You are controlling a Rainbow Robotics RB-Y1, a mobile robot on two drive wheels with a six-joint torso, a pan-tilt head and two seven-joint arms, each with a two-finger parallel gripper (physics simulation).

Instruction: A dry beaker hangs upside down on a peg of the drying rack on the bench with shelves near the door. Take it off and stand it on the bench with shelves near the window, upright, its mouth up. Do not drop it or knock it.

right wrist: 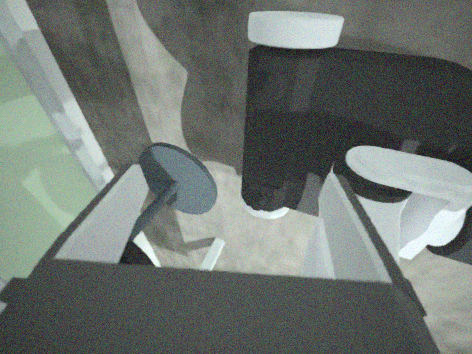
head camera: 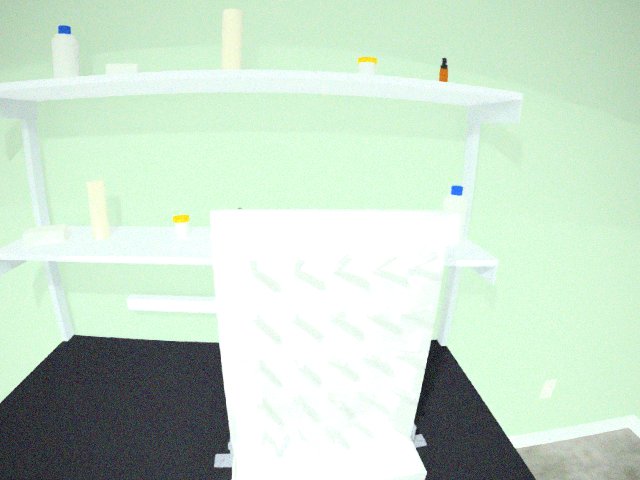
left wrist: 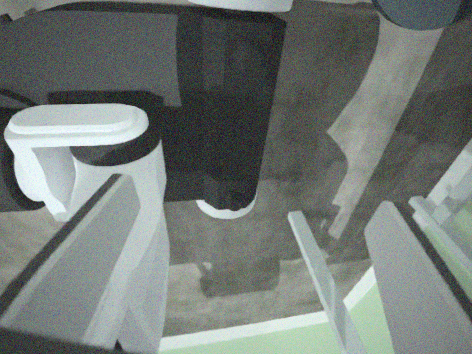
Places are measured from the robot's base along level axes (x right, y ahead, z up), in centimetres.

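Pixels of known places: left gripper, fingertip midpoint: point(left wrist: 252, 203); right gripper, fingertip midpoint: point(right wrist: 231, 181).
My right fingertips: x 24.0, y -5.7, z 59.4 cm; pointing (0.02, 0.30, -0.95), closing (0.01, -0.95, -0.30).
For each thing: its middle in the pictures, then the offset to it from my right fingertips. "*": a spot on its surface instead. Level surfaces: height alone.
- black bench top, surface height: dz +17.0 cm
- stool's blue-grey base, body centre: point(right wrist: 177, 182) dx -68.7, dy +54.5, dz -57.8 cm
- pale bench leg, surface spot: point(left wrist: 310, 260) * dx +27.7, dy +37.3, dz -35.0 cm
The white drying rack point(head camera: 330, 232) stands upright on the black bench top point(head camera: 129, 392) in the head view, with rows of pale pegs on its face. The rack is very bright. Faint outlines show at its lower left and along its right side, but I cannot tell for certain which is the beaker. My left gripper point(left wrist: 252, 203) is open with nothing between its fingers. My right gripper point(right wrist: 231, 181) is open and empty too. Both hang low beside my base, away from the rack; neither shows in the head view. The bench near the window is not recognisable in these views.
Two white shelves point(head camera: 258, 82) point(head camera: 129, 253) behind the rack hold bottles, jars and rolls. A stool's blue-grey base point(right wrist: 197, 182) point(left wrist: 420, 10) stands on the floor near the grippers. A pale bench leg point(left wrist: 310, 260) shows in the left wrist view.
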